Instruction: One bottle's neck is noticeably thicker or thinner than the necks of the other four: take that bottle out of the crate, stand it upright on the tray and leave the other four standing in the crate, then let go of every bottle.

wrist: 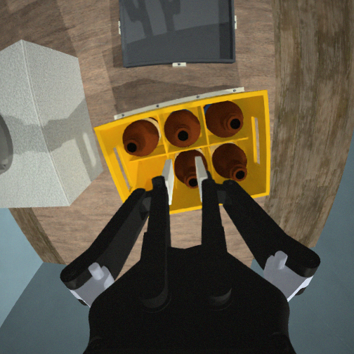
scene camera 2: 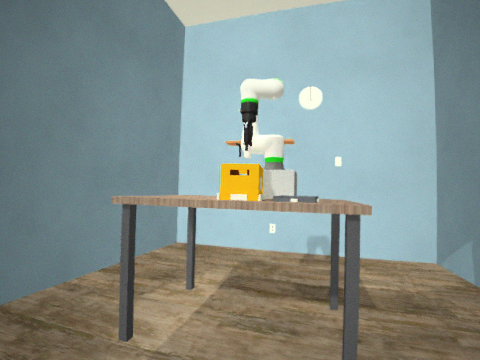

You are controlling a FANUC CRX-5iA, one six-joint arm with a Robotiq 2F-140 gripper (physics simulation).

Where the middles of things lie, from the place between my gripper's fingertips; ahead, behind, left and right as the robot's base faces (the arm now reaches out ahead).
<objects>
Right now my hand is 14 cm above the brown bottle (wrist: pixel 181 128) and 3 cm to the right of it.
</objects>
